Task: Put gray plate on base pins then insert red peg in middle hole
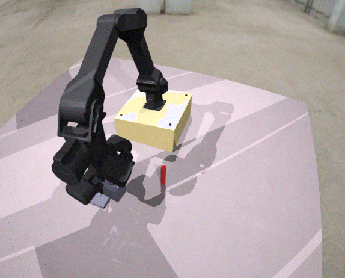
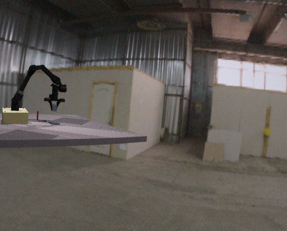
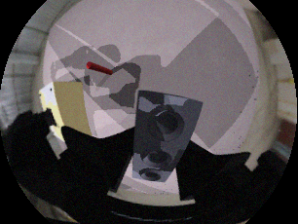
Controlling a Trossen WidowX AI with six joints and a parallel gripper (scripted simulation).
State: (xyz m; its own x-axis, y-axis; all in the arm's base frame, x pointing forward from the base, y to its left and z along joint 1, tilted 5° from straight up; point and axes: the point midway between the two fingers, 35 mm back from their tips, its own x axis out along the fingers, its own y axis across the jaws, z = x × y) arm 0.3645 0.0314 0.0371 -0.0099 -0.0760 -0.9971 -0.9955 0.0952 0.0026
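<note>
My gripper tip is now 10 cm above the base, 8 cm to the left of it and 1 cm past it. From my gripper tip the other things lie so: gray plate: 3 cm above; red peg: 13 cm behind, 10 cm to the left, 6 cm below.
</note>
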